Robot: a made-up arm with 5 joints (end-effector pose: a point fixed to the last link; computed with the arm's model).
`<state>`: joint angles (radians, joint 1 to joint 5).
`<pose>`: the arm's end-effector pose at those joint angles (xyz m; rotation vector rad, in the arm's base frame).
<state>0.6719 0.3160 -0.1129 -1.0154 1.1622</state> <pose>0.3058 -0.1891 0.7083 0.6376 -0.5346 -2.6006</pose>
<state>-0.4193 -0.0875 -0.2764 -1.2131 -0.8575</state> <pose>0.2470 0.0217 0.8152 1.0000 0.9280 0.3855</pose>
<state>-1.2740 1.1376 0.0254 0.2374 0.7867</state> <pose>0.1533 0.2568 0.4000 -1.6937 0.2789 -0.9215</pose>
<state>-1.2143 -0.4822 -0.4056 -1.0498 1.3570</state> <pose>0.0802 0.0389 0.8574 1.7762 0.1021 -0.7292</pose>
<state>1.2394 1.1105 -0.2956 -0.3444 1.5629</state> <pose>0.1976 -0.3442 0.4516 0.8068 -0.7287 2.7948</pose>
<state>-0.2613 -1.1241 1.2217 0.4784 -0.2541</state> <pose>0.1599 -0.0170 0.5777 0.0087 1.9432 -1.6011</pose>
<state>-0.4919 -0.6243 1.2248 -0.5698 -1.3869</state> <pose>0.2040 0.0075 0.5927 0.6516 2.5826 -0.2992</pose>
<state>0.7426 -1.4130 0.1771 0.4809 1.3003</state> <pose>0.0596 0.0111 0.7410 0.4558 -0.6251 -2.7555</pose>
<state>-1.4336 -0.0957 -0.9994 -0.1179 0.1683</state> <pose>0.1046 0.1127 0.8896 0.6905 0.9964 0.1743</pose>
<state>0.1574 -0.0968 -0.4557 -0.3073 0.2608</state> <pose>0.2657 -0.0564 0.8308 1.0860 0.4345 -1.5014</pose>
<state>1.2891 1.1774 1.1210 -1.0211 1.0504</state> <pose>0.1191 -0.1558 0.4271 0.5091 -1.8953 2.0698</pose>
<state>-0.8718 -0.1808 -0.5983 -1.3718 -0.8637</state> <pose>0.1642 0.0350 0.8500 0.9497 0.6623 1.1345</pose>
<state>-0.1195 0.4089 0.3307 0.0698 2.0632</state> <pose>0.3241 0.0275 0.5279 -1.3533 -0.3034 -1.4506</pose>
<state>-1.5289 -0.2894 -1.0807 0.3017 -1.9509</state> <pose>0.1174 0.0931 0.8788 -0.6032 2.2461 1.6958</pose>
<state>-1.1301 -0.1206 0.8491 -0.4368 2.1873</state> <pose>0.1462 0.1648 0.5728 -0.4447 -0.9741 -0.8388</pose>
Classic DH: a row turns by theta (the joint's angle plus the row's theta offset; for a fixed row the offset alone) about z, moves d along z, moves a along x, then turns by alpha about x. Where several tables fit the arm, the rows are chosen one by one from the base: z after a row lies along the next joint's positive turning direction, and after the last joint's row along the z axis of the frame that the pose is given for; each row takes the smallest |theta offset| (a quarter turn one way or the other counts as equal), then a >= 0, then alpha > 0; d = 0 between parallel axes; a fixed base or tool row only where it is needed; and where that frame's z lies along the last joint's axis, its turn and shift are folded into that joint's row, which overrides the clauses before.
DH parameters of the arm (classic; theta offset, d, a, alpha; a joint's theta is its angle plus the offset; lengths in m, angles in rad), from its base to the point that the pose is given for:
base (fixed): -0.1728 0 0.0727 3.1416
joint 1: -0.1728 -0.53 0.0474 1.5708
joint 2: -1.4582 0 0.1815 0
joint 3: 1.5347 0 0.1296 0
joint 4: 1.4943 -0.0167 0.0139 -1.5708
joint 5: 0.2985 -0.0645 -0.0257 -1.7844
tool (fixed): -0.5244 0.0119 0 0

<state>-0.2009 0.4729 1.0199 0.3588 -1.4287</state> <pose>0.1946 -0.0333 0.4910 -0.2460 -1.6465 1.2196</pose>
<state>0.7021 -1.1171 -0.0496 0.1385 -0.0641</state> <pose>0.0398 -0.0144 0.8068 1.4307 0.2070 -1.5827</pose>
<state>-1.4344 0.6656 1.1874 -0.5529 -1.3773</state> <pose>0.1345 0.1158 0.4701 -1.0152 2.4506 -1.6652</pose>
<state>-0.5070 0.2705 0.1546 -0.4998 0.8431</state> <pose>0.3288 0.1324 0.6484 -0.0205 0.4918 -1.4979</pose>
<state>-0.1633 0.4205 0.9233 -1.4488 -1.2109</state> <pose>0.3023 -0.0192 0.5579 1.0142 2.2543 -0.4766</pose>
